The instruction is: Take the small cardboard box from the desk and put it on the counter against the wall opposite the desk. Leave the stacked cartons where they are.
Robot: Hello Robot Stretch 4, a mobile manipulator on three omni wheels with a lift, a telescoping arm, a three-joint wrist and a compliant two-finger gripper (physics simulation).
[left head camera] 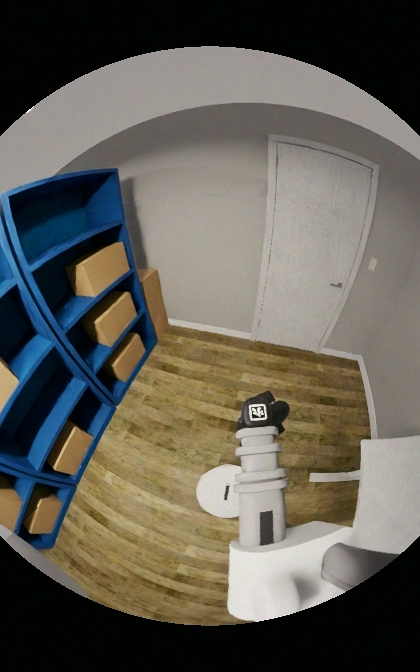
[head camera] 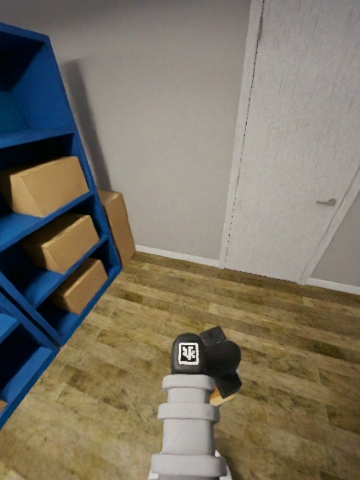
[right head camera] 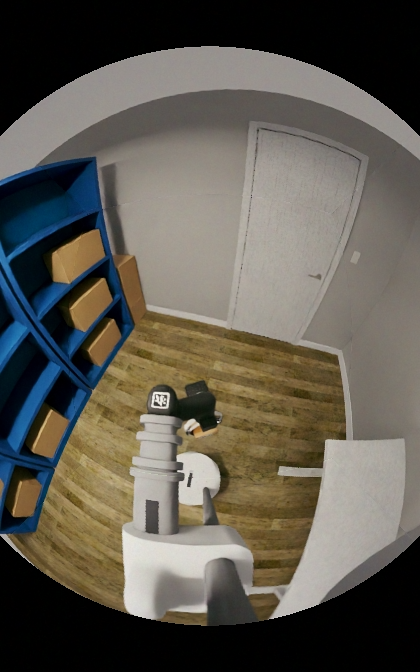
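Where they show: hand, tool point: [head camera: 215, 391]; robot's base, link origin: [left head camera: 225, 489] [right head camera: 191, 477].
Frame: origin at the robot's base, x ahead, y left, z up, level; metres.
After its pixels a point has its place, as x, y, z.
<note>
My gripper [head camera: 226, 392] [right head camera: 204, 425] hangs over the floor at the end of the arm, shut on the small cardboard box. An orange-tan part of the small cardboard box [head camera: 220, 399] {0.228, -0.091, 0.846} [right head camera: 204, 431] {0.229, -0.087, 0.846} shows below the dark gripper body; the rest is hidden. In the left head camera view the wrist hides the box and fingertips. A pale flat-topped surface [left head camera: 390, 490] {-0.233, -0.852, 0.693} [right head camera: 365, 490] {-0.240, -0.931, 0.692} stands at the right; I cannot tell whether it is the desk or the counter. The task's stacked cartons cannot be made out for certain.
Blue shelves [head camera: 62, 107] {1.541, 0.826, 1.536} [left head camera: 121, 200] {1.560, 0.783, 1.580} [right head camera: 98, 185] {1.562, 0.781, 1.605} with several cartons stand at the left. A tall brown carton [head camera: 118, 225] {1.713, 0.750, 0.489} [left head camera: 154, 300] {1.737, 0.743, 0.462} [right head camera: 130, 285] {1.727, 0.747, 0.482} stands beside them. A closed white door [head camera: 295, 140] {1.479, -0.724, 1.297} [left head camera: 317, 225] {1.470, -0.753, 1.368} [right head camera: 300, 215] {1.461, -0.785, 1.367} is ahead. A white bar [left head camera: 335, 476] [right head camera: 300, 471] juts from the pale surface.
</note>
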